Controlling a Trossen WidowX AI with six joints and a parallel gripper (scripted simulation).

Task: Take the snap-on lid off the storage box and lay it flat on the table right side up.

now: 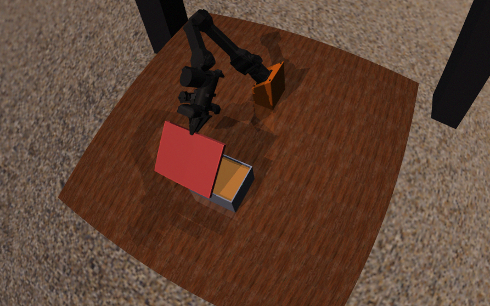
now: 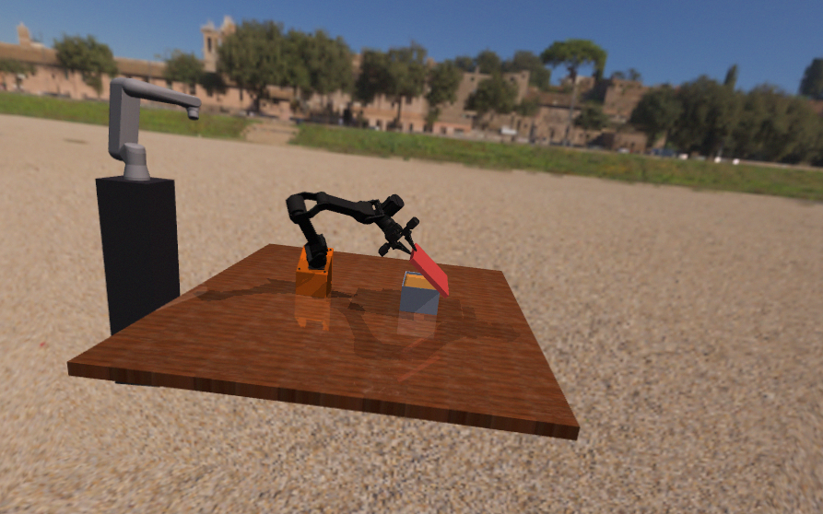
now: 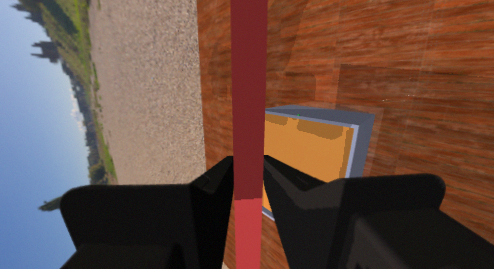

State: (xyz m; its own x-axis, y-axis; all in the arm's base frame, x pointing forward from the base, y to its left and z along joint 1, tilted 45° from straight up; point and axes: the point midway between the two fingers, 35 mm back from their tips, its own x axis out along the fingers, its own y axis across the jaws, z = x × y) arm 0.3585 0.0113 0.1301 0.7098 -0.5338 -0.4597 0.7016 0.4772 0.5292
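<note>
The red lid is 70 mm ahead of my gripper tip and 50 mm below it. From my gripper tip the other things lie so: storage box 180 mm below, 90 mm to the left, 40 mm ahead.
</note>
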